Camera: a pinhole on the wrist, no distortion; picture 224 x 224 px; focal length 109.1 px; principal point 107.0 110.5 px. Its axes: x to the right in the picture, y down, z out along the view. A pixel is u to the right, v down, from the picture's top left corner.
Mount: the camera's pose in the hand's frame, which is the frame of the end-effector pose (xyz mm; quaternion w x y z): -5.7 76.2 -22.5 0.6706 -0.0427 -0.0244 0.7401
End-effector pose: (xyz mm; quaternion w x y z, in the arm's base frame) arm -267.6 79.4 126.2 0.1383 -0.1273 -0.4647 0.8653
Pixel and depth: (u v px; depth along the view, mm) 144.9 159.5 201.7
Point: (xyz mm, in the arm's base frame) -230.2 -167.8 108.7
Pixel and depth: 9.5 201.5 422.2
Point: -26.3 -165.9 633.6
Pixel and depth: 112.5 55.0 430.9
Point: -588.0 -256.4 231.0
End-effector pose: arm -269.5 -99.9 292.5 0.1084 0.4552 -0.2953 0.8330
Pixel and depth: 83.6 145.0 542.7
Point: 223.2 -342.9 339.9
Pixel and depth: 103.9 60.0 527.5
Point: -53.1 -504.5 624.5
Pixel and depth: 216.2 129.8 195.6
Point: -234.8 -407.2 188.8
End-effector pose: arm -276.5 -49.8 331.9 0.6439 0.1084 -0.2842 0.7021
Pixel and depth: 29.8 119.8 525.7
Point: -98.2 -375.0 786.8
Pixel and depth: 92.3 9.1 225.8
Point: -420.2 -15.9 589.9
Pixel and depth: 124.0 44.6 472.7
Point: -592.0 -116.7 784.5
